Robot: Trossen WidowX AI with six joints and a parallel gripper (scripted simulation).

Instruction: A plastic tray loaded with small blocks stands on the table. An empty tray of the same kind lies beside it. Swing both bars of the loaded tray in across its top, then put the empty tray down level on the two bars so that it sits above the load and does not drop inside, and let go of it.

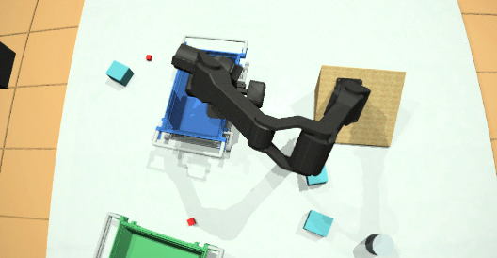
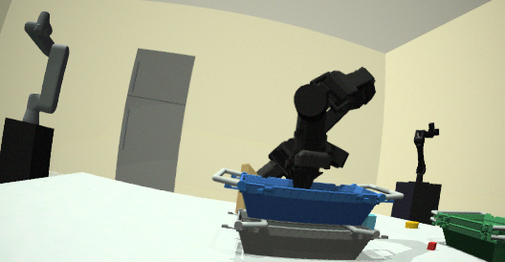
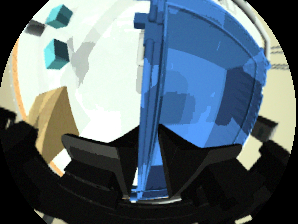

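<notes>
The blue tray is 70 mm ahead of my gripper tip, 30 mm above it and 10 mm to the right of it. Round my gripper tip: grey cylinder (410 mm behind, 340 mm to the left, 50 mm below).
</notes>
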